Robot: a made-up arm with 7 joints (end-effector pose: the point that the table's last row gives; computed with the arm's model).
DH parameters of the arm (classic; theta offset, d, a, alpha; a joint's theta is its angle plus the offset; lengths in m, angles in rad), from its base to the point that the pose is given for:
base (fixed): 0 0.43 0.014 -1.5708
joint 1: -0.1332 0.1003 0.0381 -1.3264
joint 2: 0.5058 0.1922 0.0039 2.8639
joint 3: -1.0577 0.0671 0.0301 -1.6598
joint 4: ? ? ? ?
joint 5: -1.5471 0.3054 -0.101 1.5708
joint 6: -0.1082 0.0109 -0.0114 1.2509
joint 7: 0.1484 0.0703 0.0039 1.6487
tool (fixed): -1.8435 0.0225 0 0
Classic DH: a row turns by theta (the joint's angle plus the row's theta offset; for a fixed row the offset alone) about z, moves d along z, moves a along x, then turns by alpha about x.
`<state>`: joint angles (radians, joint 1 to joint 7).
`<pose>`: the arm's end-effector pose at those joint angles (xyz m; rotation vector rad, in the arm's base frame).
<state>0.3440 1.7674 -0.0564 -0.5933 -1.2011 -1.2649 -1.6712</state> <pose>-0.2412 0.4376 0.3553 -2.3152 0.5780 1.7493</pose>
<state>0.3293 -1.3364 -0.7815 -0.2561 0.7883 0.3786 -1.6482</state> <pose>-0.1690 0.0886 0.0572 -2.1191 0.3720 2.2640</pose>
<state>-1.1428 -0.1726 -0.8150 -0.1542 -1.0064 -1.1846 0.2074</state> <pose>0.2650 0.1356 0.0672 0.9804 -0.5610 0.1911</pose>
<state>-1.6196 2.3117 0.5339 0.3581 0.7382 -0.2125 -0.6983</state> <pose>0.1695 0.3633 0.7136 -1.5265 -0.5651 0.1481</pose>
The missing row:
joint 4: 0 -0.1367 -0.0263 -1.4818
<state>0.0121 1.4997 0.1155 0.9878 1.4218 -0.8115 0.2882</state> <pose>0.3378 0.2922 0.3584 -1.2091 0.1627 1.5458</pose>
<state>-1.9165 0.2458 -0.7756 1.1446 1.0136 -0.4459 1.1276</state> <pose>0.0032 0.4055 0.6421 2.1585 0.4558 0.9390</pose>
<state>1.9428 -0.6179 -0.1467 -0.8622 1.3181 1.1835 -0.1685</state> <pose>-0.3058 -0.0816 0.4934 1.0920 -0.7547 2.4641</pose>
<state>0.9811 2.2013 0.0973 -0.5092 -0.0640 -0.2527 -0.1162</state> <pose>-0.0861 0.4738 0.2766 0.3404 0.0405 2.5506</pose>
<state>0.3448 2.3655 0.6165 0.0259 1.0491 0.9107 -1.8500</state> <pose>0.0887 0.3359 0.1435 0.5142 1.0424 0.4948</pose>
